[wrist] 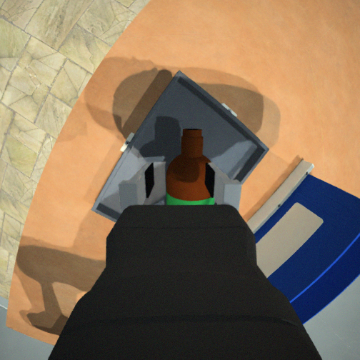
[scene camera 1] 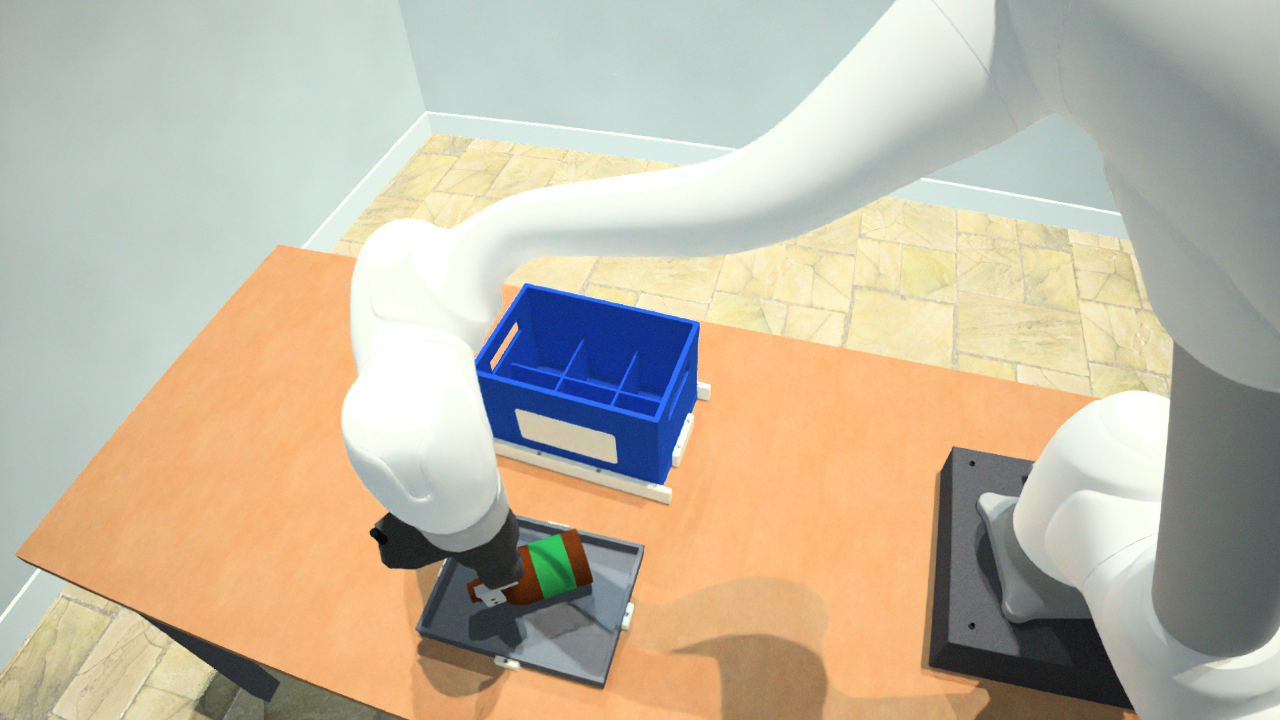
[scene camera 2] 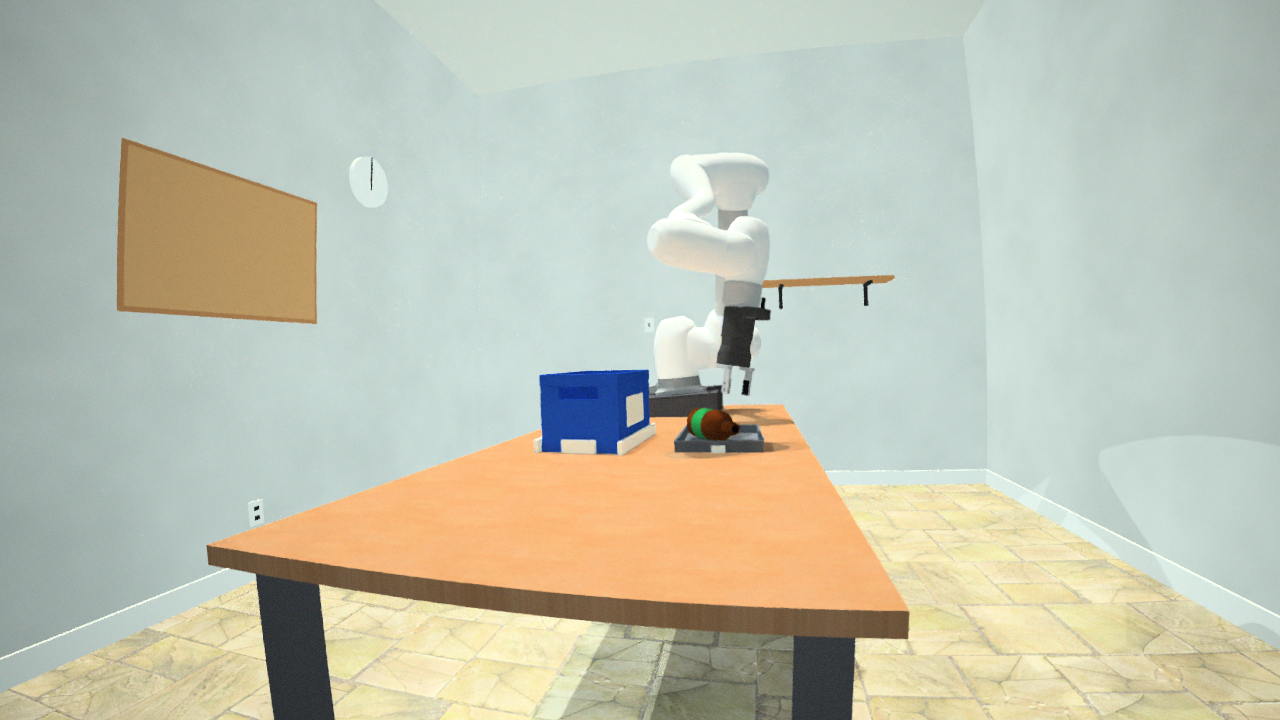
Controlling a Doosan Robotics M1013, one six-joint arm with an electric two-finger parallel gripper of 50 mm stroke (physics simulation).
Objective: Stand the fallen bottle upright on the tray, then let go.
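Seen in the pictures: gripper, fingertip midpoint: (scene camera 1: 490,578) (scene camera 2: 735,394); arm's base, link origin: (scene camera 1: 1057,557) (scene camera 2: 679,391).
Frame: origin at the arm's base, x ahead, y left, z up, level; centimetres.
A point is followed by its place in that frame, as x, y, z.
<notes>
A brown bottle with a green label (scene camera 1: 554,565) {63.9, 3.9, -0.2} (scene camera 2: 713,424) {71.9, 2.7, -2.7} (wrist: 189,172) lies on its side in the shallow grey tray (scene camera 1: 572,646) {61.3, 11.6, -7.2} (scene camera 2: 697,445) {78.9, -1.8, -6.2} (wrist: 210,107). In scene camera 1 its neck points left and its base is at the right. My gripper (scene camera 1: 490,594) {70.4, 8.2, 4.0} (scene camera 2: 736,387) {70.4, 8.2, 4.0} (wrist: 179,173) is open and empty. It hangs above the bottle, with a gap below the fingertips in scene camera 2. In the wrist view the bottle's shoulder shows between the fingers, nearer the right one; the neck points up the picture, and the gripper body hides the base.
A blue crate with dividers (scene camera 1: 586,438) {62.0, -14.4, 1.7} (scene camera 2: 581,411) {76.1, -27.0, 1.6} (wrist: 320,250) stands beside the tray, with white strips (scene camera 1: 581,472) {63.3, -13.6, -5.7} along its foot. Small white blocks (scene camera 1: 507,663) {69.0, 14.9, -6.1} sit at the tray's edges. The robot's dark base plate (scene camera 1: 948,573) {14.4, 1.9, -1.2} is at the right in scene camera 1.
</notes>
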